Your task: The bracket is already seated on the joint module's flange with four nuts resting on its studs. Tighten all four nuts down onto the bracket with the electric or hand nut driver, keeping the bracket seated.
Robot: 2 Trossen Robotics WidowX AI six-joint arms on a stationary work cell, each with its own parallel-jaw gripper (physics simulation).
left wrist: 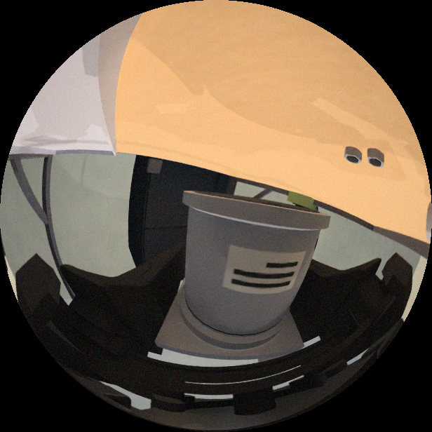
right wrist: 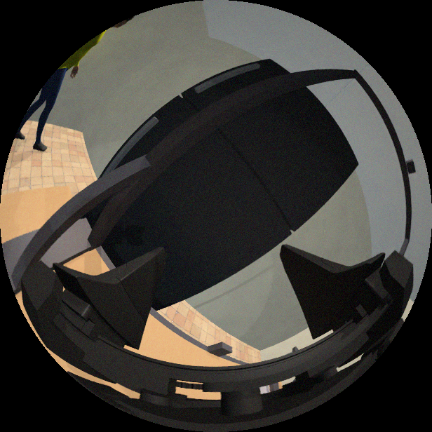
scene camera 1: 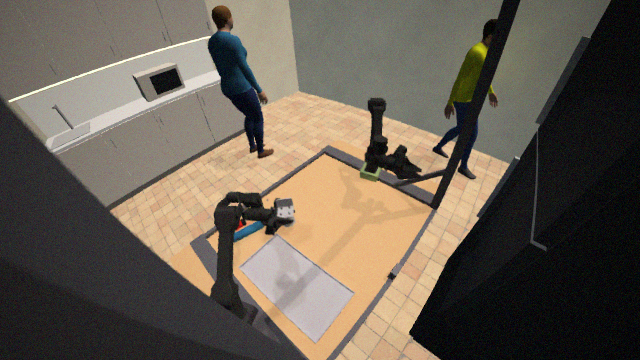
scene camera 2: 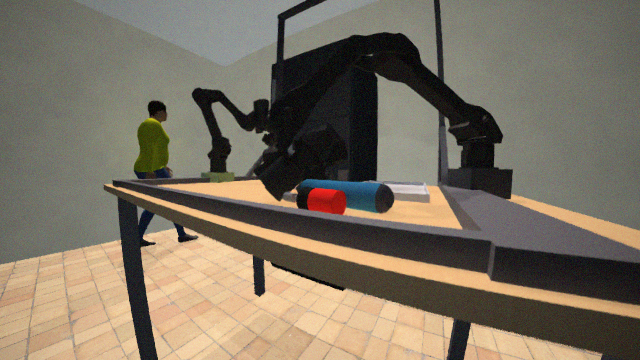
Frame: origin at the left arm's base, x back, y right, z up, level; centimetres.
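Seen in the pictures: left gripper, fingertip midpoint: (scene camera 1: 294,216); right gripper, fingertip midpoint: (scene camera 1: 421,174); left arm's base at its link origin: (scene camera 1: 235,314) (scene camera 2: 477,168); right arm's base at its link origin: (scene camera 2: 218,172).
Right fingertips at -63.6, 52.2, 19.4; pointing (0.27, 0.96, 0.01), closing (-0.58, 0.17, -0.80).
Note:
Pixels of each thing's top centre, then the offset from my right fingertips to it, as dx, dy, dz. "*": a spot on its surface instead.
- pale bracket face at a spot on its surface: (scene camera 1: 285,210) * +19.4, -52.0, -15.6
- blue nut driver at its top centre: (scene camera 2: 324,177) (scene camera 1: 252,224) +26.9, -66.3, -21.7
- pale tray at its top centre: (scene camera 2: 387,184) (scene camera 1: 292,280) +44.1, -39.9, -24.6
- green block at its top centre: (scene camera 2: 218,172) (scene camera 1: 371,168) -24.8, -21.2, -22.1
The joint module, a grey labelled cylinder (left wrist: 250,300), is between my left gripper's (left wrist: 228,248) fingers, held above the table. In scene camera 1 a pale bracket face (scene camera 1: 285,210) with small dark spots shows at the left gripper; single nuts and their seating cannot be told. A blue nut driver (scene camera 1: 248,231) (scene camera 2: 350,194) and a shorter red one (scene camera 1: 240,224) (scene camera 2: 327,201) lie on the table beside and under the left arm, partly hidden. Two loose hex nuts (left wrist: 353,155) lie on the table. My right gripper (scene camera 1: 419,174) (right wrist: 224,253) is open and empty, far from the module.
A pale tray (scene camera 1: 320,305) (scene camera 2: 415,192) (left wrist: 65,110) lies near the left arm's base. A green block (scene camera 1: 370,173) (scene camera 2: 218,176) (left wrist: 301,200) is at the right arm's base. Dark rails edge the table, and a dark post (scene camera 1: 465,120) rises beside the right arm. Two people stand beyond the table.

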